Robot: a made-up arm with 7 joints.
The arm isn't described. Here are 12 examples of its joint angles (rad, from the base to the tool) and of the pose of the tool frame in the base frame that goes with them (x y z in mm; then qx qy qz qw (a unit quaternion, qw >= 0)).
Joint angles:
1: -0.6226 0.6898 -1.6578 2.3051 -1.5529 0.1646 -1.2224
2: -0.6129 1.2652 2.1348 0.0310 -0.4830 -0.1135 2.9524
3: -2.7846 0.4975 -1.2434 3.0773 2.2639 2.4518 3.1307
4: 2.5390 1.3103 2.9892 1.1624 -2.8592 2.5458 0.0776
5: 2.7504 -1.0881 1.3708 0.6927 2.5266 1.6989 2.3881
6: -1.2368 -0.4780 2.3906 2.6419 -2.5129 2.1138 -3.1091
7: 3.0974 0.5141 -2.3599 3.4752 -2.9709 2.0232 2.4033
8: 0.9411 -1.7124 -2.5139 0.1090 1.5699 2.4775 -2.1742
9: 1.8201 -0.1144 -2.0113 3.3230 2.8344 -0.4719 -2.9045
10: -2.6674 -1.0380 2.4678 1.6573 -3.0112 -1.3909 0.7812
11: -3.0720 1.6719 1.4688 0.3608 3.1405 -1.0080 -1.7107
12: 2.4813 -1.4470 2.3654 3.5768 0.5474 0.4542 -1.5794
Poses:
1: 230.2 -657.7 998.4 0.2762 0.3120 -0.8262 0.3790
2: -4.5 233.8 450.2 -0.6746 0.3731 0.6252 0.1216
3: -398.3 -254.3 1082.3 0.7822 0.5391 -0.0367 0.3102
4: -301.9 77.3 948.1 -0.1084 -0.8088 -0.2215 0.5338
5: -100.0 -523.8 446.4 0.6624 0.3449 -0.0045 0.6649
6: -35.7 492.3 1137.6 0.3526 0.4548 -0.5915 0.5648
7: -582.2 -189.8 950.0 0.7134 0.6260 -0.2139 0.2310
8: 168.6 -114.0 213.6 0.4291 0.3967 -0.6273 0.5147
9: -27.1 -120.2 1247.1 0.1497 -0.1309 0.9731 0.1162
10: 672.6 24.3 250.7 -0.4266 -0.8269 0.3169 0.1842
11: 5.7 -223.2 303.9 -0.2675 0.5984 0.2233 0.7215
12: 794.9 -372.0 649.1 0.5435 0.4584 0.2748 0.6473
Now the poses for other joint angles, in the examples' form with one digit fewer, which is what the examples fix.
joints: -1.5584 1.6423 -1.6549 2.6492 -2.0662 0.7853 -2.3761
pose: -214 -983 288 0.333 -0.326 0.637 0.614
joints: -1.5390 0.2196 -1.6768 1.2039 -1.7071 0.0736 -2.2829
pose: -604 -82 650 -0.731 -0.342 0.465 0.364
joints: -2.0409 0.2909 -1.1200 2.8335 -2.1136 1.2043 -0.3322
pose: -229 -208 1280 -0.234 -0.294 -0.898 0.228
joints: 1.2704 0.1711 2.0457 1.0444 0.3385 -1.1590 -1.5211
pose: -514 4 743 0.152 -0.448 -0.525 0.708
